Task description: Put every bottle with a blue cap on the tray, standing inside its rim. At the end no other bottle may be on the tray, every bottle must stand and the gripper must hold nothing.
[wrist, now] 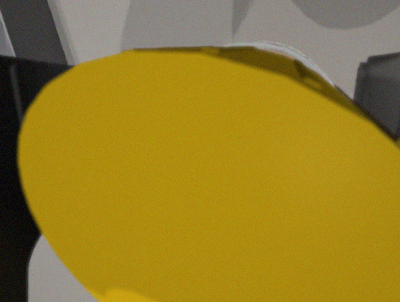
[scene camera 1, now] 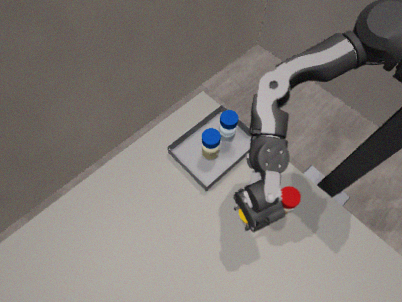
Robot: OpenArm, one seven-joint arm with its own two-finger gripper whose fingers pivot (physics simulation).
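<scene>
Two blue-capped bottles stand inside the tray [scene camera 1: 188,169]: one with pale yellow contents [scene camera 1: 211,142] near its middle, one with clear-looking contents [scene camera 1: 229,122] near its back corner. My gripper [scene camera 1: 245,220] is to the front right of the tray, outside it, shut on a yellow-capped bottle. The yellow cap [scene camera 1: 243,215] [wrist: 200,165] fills much of the wrist view and looks slanted between the fingers. The bottle's body is mostly hidden, so its height above the table cannot be told.
A red-capped bottle [scene camera 1: 290,197] is right beside the gripper on the right, partly hidden by it; whether they touch cannot be told. The arm reaches in from the upper right, past the tray's right corner. The table [scene camera 1: 125,225] has its edge behind the tray.
</scene>
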